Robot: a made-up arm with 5 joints.
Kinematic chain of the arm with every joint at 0, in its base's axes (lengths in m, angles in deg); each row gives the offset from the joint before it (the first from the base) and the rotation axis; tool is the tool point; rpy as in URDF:
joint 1: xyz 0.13 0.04 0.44 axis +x
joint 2: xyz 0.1 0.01 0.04 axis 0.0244 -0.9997 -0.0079
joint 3: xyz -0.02 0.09 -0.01 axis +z
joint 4: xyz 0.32 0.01 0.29 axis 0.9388 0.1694 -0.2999
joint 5: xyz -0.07 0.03 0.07 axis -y
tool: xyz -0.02 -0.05 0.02 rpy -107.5 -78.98 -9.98
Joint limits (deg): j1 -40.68..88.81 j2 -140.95..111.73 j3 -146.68..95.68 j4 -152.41..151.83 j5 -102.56..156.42
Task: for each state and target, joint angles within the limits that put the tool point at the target. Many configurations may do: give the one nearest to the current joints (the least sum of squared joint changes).
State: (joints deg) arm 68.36 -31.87 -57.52 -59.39 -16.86
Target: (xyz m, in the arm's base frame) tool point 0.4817 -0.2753 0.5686
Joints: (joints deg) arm 60.84 -16.71 -49.64 -49.49 -20.61
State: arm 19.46 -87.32 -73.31 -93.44 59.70
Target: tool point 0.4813 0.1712 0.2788
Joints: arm 41.94 -108.97 -40.04 -88.58 56.24
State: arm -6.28 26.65 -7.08 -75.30 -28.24
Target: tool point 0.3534 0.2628 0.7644
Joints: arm -21.01 12.45 -17.47 -98.63 -25.43
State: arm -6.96 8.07 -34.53 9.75 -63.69
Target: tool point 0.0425 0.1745 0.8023
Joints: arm -40.68 47.20 -48.37 37.30 -55.41
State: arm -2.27 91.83 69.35 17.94 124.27
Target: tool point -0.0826 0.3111 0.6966
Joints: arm 17.58 81.58 73.43 8.07 151.31
